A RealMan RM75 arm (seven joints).
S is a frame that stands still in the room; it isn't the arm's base.
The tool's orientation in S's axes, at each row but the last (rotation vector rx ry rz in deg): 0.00, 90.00, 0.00; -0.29, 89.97, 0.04; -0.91, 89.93, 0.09; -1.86, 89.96, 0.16; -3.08, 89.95, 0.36; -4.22, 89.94, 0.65
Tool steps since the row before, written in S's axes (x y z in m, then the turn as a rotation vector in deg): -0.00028, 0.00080, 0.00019, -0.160, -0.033, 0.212; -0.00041, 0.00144, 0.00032, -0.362, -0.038, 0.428; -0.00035, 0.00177, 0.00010, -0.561, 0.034, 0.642; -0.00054, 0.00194, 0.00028, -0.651, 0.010, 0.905; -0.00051, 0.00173, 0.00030, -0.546, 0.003, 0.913; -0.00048, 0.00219, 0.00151, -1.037, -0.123, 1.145
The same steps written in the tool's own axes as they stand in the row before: -0.00019, 0.00080, -0.00028, -0.212, -0.033, -0.160; -0.00032, 0.00144, -0.00040, -0.428, -0.038, -0.362; -0.00012, 0.00177, -0.00033, -0.643, 0.034, -0.560; -0.00032, 0.00195, -0.00050, -0.906, 0.008, -0.650; -0.00035, 0.00174, -0.00044, -0.913, -0.004, -0.546; -0.00160, 0.00215, -0.00036, -1.141, -0.112, -1.043
